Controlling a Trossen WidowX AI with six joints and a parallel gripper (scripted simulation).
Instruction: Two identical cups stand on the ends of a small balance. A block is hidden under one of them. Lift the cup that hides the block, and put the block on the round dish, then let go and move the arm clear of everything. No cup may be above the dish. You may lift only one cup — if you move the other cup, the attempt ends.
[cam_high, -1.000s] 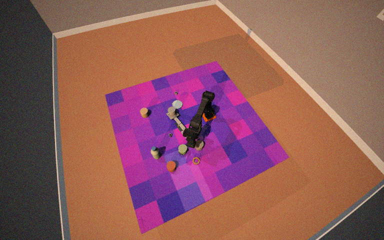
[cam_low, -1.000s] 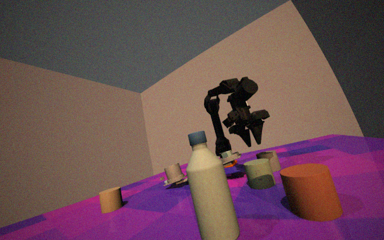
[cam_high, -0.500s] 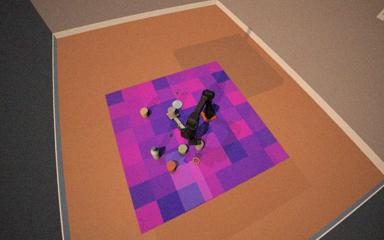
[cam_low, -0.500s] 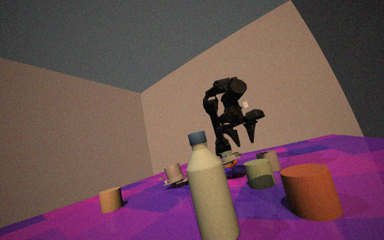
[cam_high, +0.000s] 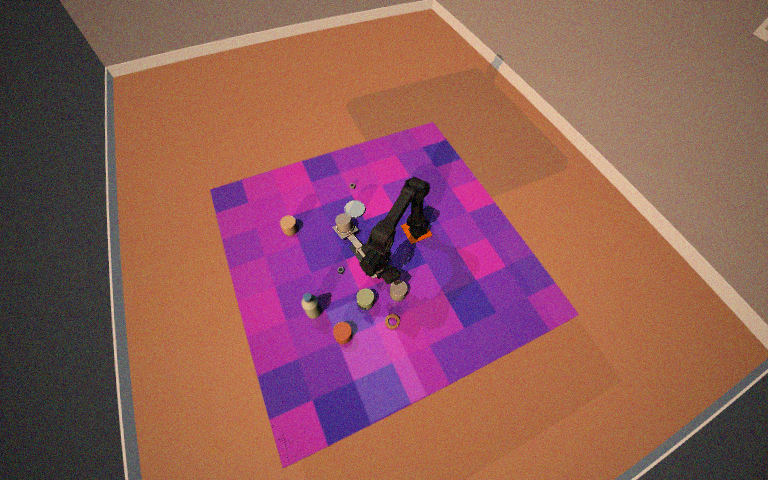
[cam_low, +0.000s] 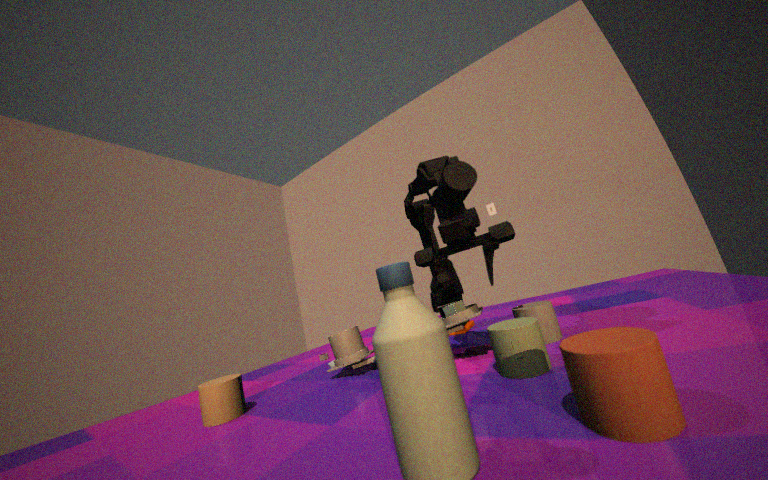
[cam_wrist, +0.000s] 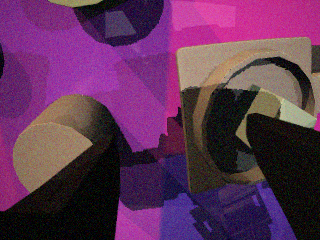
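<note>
The pale green block is 1 cm behind my gripper tip, 5 cm to the right of it and 3 cm below it. Also, from my gripper tip: bottle: 30 cm ahead, 2 cm to the right, 1 cm below; green cylinder: 11 cm ahead, 5 cm to the left, 8 cm below; orange cylinder: 24 cm ahead, 11 cm to the left, 8 cm below.
</note>
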